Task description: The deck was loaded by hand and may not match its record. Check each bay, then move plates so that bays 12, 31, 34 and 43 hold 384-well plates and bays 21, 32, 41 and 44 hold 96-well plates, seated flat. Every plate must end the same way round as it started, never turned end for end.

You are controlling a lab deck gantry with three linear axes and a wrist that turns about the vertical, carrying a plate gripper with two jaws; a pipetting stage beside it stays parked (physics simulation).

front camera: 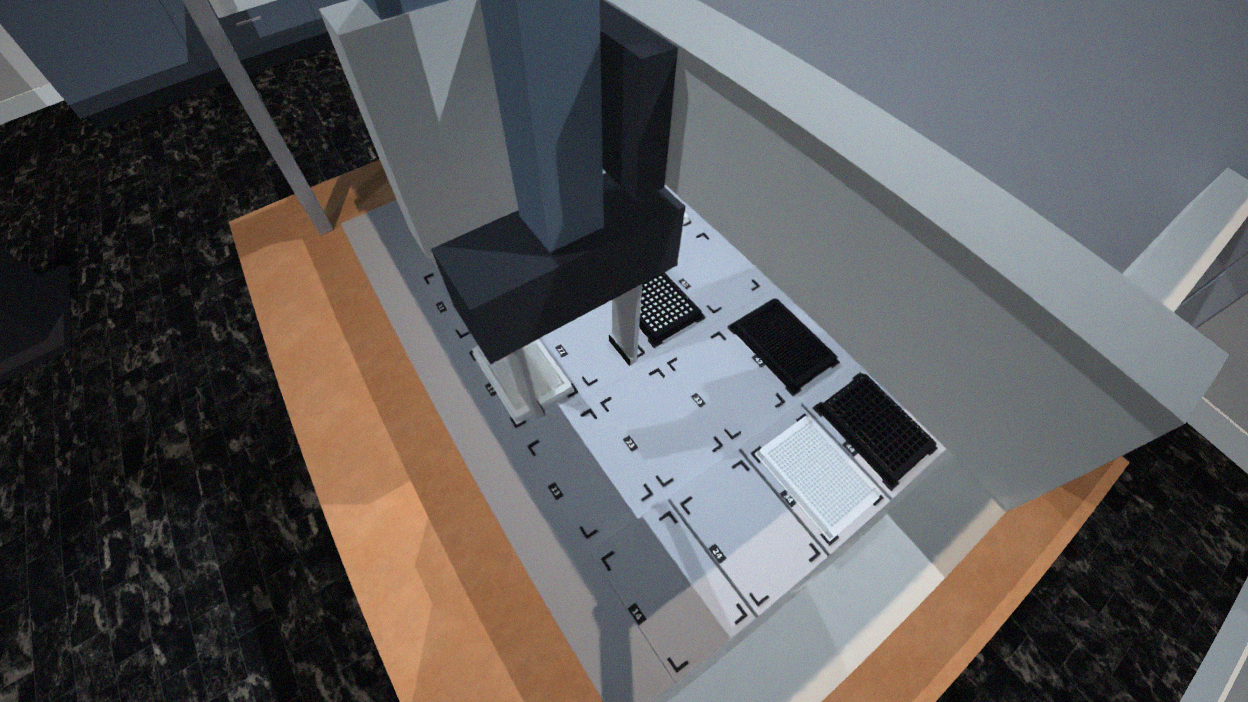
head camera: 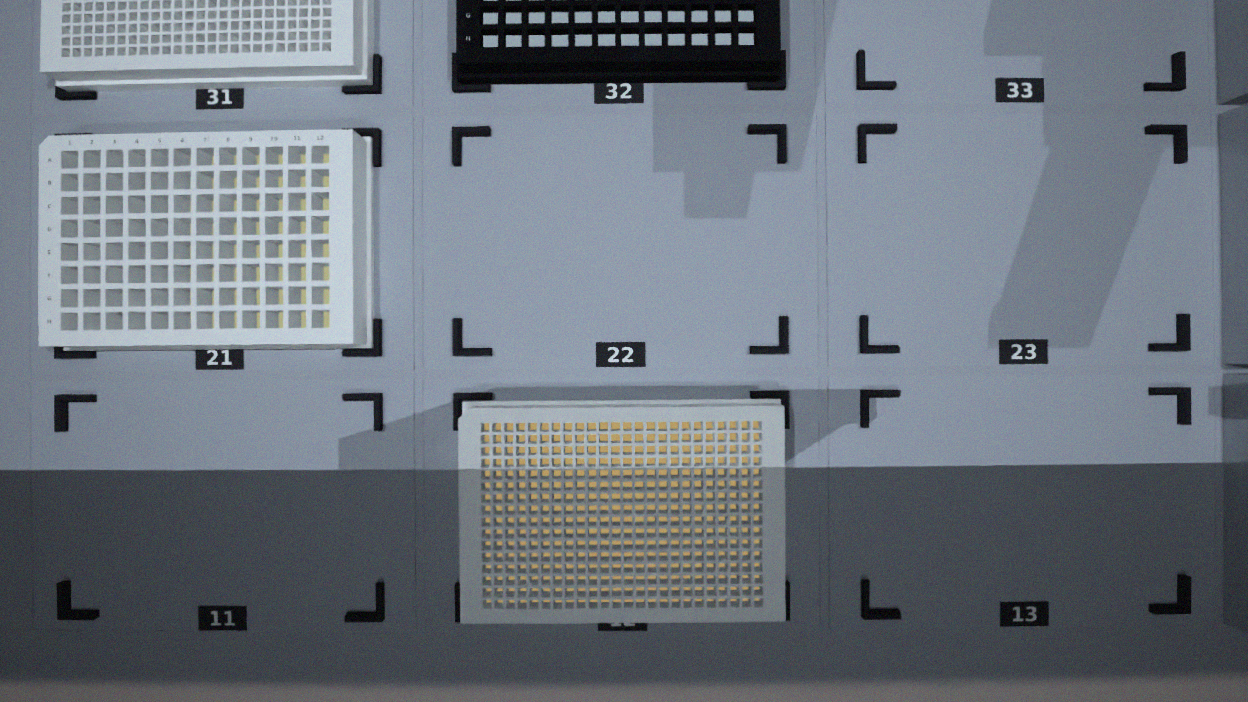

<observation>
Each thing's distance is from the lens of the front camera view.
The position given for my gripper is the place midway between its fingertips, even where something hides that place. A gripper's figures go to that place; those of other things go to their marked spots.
my gripper (front camera: 578,376): 50 cm
grey wall (front camera: 1108,126): 60 cm
</observation>
